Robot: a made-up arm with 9 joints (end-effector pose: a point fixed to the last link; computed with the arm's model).
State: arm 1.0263 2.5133 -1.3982 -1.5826 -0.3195 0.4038 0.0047 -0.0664 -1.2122
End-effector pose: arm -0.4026 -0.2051 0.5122 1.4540 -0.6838 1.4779
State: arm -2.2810 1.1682 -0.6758 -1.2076 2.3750 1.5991 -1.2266 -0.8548 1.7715
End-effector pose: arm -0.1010 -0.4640 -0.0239 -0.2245 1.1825 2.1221
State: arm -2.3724 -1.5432 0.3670 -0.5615 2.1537 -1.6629 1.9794 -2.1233 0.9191
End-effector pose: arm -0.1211 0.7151 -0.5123 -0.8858 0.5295 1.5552
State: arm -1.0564 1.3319 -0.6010 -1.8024 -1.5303 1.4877 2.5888 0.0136 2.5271
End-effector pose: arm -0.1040 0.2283 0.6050 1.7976 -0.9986 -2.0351
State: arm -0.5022 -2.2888 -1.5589 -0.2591 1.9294 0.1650 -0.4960 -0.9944 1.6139
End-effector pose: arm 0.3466 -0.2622 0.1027 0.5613 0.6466 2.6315
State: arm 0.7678 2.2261 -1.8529 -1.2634 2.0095 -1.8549 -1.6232 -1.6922 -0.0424
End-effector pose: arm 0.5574 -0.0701 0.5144 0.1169 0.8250 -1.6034
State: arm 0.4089 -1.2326 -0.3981 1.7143 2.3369 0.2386 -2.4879 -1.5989 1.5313
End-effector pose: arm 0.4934 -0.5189 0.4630 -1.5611 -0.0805 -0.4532
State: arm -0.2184 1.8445 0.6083 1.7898 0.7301 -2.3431 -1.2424 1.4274 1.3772
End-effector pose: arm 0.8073 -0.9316 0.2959 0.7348 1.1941 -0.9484
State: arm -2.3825 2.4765 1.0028 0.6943 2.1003 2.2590 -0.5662 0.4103 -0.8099
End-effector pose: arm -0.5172 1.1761 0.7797 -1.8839 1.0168 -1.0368
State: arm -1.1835 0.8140 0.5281 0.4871 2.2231 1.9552 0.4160 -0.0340 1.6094
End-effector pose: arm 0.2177 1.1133 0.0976 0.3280 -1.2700 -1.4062
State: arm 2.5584 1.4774 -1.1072 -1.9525 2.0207 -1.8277 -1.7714 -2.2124 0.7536
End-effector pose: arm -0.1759 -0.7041 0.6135 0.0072 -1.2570 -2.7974
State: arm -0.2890 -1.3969 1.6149 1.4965 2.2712 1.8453 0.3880 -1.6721 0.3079
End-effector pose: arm 0.7470 0.5440 -0.6779 -0.6244 -0.4647 -0.3223
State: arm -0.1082 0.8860 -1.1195 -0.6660 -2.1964 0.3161 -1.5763 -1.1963 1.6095
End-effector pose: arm -0.0368 0.4163 0.3611 2.4390 1.2012 -0.3993
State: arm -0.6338 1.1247 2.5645 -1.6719 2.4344 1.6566 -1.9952 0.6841 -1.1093
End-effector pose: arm 0.7186 0.7724 0.5479 1.3465 -2.2804 0.0392
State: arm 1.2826 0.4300 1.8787 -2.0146 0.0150 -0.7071 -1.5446 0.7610 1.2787
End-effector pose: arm -0.3612 -0.7410 0.1455 1.6001 0.6211 -1.7196
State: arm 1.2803 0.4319 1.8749 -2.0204 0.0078 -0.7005 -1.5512 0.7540 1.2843
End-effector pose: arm -0.3595 -0.7406 0.1522 1.6013 0.6225 -1.7276
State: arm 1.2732 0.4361 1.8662 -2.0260 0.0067 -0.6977 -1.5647 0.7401 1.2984
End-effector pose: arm -0.3555 -0.7356 0.1565 1.6301 0.6177 -1.7380
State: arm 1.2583 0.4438 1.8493 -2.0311 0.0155 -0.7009 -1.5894 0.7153 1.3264
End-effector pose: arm -0.3476 -0.7233 0.1570 1.7034 0.6025 -1.7528
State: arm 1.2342 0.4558 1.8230 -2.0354 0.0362 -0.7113 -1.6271 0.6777 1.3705
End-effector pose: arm -0.3348 -0.7030 0.1537 1.8296 0.5742 -1.7711
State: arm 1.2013 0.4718 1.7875 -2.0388 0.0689 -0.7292 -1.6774 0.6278 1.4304
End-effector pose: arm -0.3173 -0.6759 0.1479 2.0085 0.5309 -1.7909
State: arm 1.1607 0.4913 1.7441 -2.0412 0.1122 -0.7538 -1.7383 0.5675 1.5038
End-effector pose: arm -0.2955 -0.6448 0.1412 2.2334 0.4721 -1.8083
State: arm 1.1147 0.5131 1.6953 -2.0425 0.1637 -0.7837 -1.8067 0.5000 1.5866
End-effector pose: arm -0.2714 -0.6128 0.1350 2.4922 0.3978 -1.8190
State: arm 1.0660 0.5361 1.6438 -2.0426 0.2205 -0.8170 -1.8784 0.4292 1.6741
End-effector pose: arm -0.2478 -0.5826 0.1298 -2.4597 -0.2742 1.6150
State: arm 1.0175 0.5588 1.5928 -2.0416 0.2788 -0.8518 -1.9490 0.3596 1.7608
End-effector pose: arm -0.2271 -0.5560 0.1251 -2.3496 -0.1601 1.3902
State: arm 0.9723 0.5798 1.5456 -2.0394 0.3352 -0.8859 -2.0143 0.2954 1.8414
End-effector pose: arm -0.2110 -0.5332 0.1201 -2.2259 -0.0664 1.1918
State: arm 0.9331 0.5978 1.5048 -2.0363 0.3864 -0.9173 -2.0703 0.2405 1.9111
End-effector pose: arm -0.2000 -0.5140 0.1146 -2.1053 0.0066 1.0271
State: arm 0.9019 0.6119 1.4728 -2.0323 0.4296 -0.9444 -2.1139 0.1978 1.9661
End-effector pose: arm -0.1931 -0.4981 0.1084 -2.0026 0.0592 0.8993
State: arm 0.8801 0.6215 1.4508 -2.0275 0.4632 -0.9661 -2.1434 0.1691 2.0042
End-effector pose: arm -0.1892 -0.4853 0.1020 -1.9276 0.0935 0.8086
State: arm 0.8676 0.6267 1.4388 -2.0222 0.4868 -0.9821 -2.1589 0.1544 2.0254
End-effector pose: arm -0.1870 -0.4757 0.0957 -1.8841 0.1119 0.7523
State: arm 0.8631 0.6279 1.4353 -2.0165 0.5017 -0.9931 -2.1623 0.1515 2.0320
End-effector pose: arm -0.1857 -0.4688 0.0899 -1.8694 0.1180 0.7243
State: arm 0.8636 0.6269 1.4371 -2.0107 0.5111 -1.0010 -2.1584 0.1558 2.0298
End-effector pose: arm -0.1850 -0.4639 0.0844 -1.8726 0.1169 0.7130
